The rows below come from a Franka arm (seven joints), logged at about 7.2 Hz.
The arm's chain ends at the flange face. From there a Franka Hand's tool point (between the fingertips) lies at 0.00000 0.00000 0.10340 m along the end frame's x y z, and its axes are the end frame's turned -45 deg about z.
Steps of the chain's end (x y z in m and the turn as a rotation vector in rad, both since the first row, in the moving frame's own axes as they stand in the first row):
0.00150 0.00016 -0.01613 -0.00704 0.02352 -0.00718
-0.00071 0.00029 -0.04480 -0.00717 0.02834 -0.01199
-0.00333 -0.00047 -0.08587 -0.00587 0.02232 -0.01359
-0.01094 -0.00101 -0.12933 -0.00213 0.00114 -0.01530
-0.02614 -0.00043 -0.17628 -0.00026 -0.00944 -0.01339
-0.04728 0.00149 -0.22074 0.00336 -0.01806 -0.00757
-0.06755 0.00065 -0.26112 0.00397 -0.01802 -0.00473
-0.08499 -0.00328 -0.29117 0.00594 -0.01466 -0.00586
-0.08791 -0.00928 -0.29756 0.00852 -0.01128 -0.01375
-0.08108 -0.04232 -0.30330 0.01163 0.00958 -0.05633
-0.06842 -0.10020 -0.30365 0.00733 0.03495 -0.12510
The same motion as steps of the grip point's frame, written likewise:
0.00216 0.00340 -0.01616 -0.02161 0.01165 -0.00718
0.00086 0.00229 -0.04484 -0.02511 0.01497 -0.01199
-0.00081 -0.00063 -0.08590 -0.01993 0.01163 -0.01359
-0.00709 -0.00821 -0.12933 -0.00231 -0.00070 -0.01530
-0.01889 -0.01945 -0.17628 0.00649 -0.00686 -0.01339
-0.03557 -0.03394 -0.22076 0.01515 -0.01039 -0.00757
-0.04926 -0.04891 -0.26114 0.01555 -0.00993 -0.00473
-0.05842 -0.06392 -0.29118 0.01457 -0.00617 -0.00586
-0.05581 -0.07017 -0.29757 0.01400 -0.00195 -0.01375
-0.02586 -0.08745 -0.30331 0.00145 0.01500 -0.05633
0.02568 -0.11741 -0.30372 -0.01953 0.02990 -0.12510

